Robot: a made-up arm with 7 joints.
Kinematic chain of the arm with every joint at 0, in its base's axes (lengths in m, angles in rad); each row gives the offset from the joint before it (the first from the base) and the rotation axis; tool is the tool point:
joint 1: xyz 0 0 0.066 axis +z
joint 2: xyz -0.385 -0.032 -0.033 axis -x
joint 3: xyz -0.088 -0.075 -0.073 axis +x
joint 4: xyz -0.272 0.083 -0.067 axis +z
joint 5: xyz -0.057 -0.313 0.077 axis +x
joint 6: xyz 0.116 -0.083 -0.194 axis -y
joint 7: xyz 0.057 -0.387 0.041 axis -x
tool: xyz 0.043 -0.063 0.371
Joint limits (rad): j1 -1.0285..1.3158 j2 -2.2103..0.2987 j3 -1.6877..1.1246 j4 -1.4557..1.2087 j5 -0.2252..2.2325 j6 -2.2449..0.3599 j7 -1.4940..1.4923
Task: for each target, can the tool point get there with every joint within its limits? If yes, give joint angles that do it. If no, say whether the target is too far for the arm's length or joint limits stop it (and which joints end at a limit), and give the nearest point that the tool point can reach.
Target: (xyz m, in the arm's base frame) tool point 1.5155 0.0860 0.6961
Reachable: no: joint limits stop it (at a limit: joint 1, joint 2, joint 5, joint 6) | nearest point 0.8757 -0.2310 0.4057 | short by 0.771 m
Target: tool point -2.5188 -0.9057 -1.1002
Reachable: no: too far | nearest point -1.6990 -0.6109 -0.5966 | short by 1.006 m
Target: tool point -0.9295 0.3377 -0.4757
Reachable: yes | joints -0.7271 -0.9899 -0.3299 -0.9021 0.2715 -0.8573 0.8756
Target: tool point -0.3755 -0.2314 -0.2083
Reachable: yes | joints 0.7083 -0.4581 0.7822 0.4881 2.0038 -0.1224 1.0758
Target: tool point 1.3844 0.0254 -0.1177
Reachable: no: joint limits stop it (at a limit: joint 1, joint 2, joint 5, joint 6) | nearest point 0.9454 -0.1913 -0.0861 | short by 0.491 m
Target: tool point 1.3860 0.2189 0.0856
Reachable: no: joint limits stop it (at a limit: joint 1, joint 2, joint 5, joint 6) | nearest point 0.8889 -0.0888 0.0507 | short by 0.586 m
